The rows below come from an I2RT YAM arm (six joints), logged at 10 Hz.
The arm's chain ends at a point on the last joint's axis. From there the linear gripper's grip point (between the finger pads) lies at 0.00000 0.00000 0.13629 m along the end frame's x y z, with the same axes.
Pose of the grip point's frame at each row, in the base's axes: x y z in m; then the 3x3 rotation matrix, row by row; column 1 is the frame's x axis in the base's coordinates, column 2 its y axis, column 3 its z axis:
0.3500, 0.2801, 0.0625; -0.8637, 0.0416, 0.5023; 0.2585, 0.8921, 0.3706; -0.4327, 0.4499, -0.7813
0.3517, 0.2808, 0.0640; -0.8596, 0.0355, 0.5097; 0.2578, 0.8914, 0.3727; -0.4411, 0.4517, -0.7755
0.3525, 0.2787, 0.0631; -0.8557, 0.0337, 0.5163; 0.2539, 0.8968, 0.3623; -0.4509, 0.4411, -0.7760
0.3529, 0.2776, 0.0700; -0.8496, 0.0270, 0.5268; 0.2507, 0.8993, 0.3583; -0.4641, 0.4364, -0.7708
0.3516, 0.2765, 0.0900; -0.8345, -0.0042, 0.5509; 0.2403, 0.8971, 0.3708; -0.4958, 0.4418, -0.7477
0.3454, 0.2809, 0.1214; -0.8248, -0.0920, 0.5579; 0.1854, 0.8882, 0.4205; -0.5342, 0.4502, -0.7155
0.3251, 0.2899, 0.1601; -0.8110, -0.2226, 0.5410; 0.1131, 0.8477, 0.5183; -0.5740, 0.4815, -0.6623
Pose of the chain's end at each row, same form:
0.2815, 0.2296, 0.1690; -0.8637, 0.0416, 0.5023; 0.2585, 0.8921, 0.3706; -0.4327, 0.4499, -0.7813
0.2822, 0.2300, 0.1697; -0.8596, 0.0355, 0.5097; 0.2578, 0.8914, 0.3727; -0.4411, 0.4517, -0.7755
0.2821, 0.2293, 0.1689; -0.8557, 0.0337, 0.5163; 0.2539, 0.8968, 0.3623; -0.4509, 0.4411, -0.7760
0.2811, 0.2288, 0.1751; -0.8496, 0.0270, 0.5268; 0.2507, 0.8993, 0.3583; -0.4641, 0.4364, -0.7708
0.2765, 0.2260, 0.1919; -0.8345, -0.0042, 0.5509; 0.2403, 0.8971, 0.3708; -0.4958, 0.4418, -0.7477
0.2694, 0.2236, 0.2189; -0.8248, -0.0920, 0.5579; 0.1854, 0.8882, 0.4205; -0.5342, 0.4502, -0.7155
0.2514, 0.2193, 0.2504; -0.8110, -0.2226, 0.5410; 0.1131, 0.8477, 0.5183; -0.5740, 0.4815, -0.6623

